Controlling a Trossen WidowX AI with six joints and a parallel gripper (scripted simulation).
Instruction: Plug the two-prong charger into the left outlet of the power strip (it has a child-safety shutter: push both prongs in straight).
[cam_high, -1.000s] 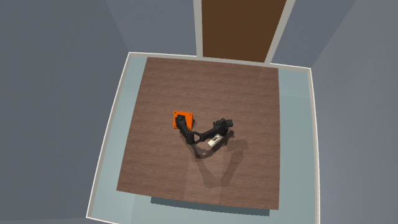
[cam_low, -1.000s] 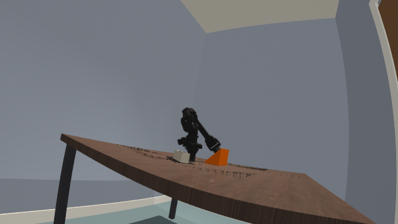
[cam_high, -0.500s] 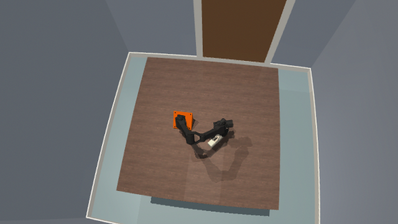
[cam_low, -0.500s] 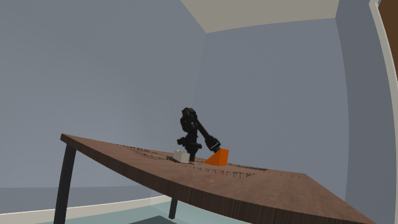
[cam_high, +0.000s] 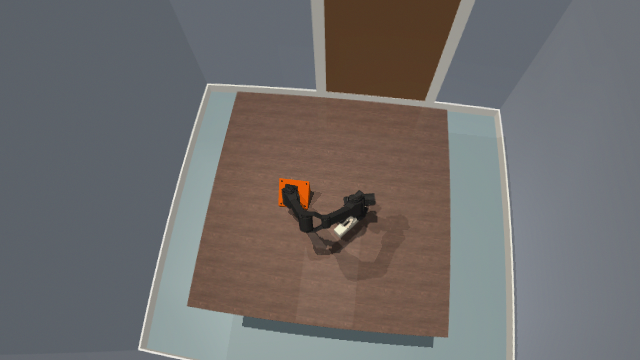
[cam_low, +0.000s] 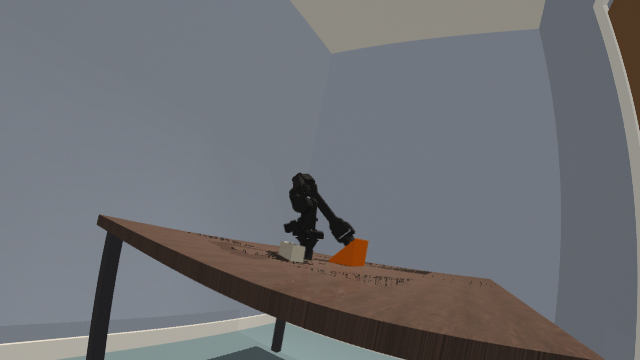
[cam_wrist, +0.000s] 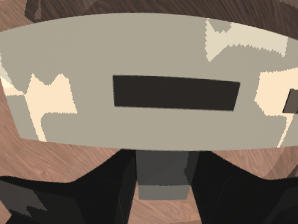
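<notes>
My gripper tip is 10 mm to the left of the two-prong charger, 10 mm below it and 10 mm short of it.
</notes>
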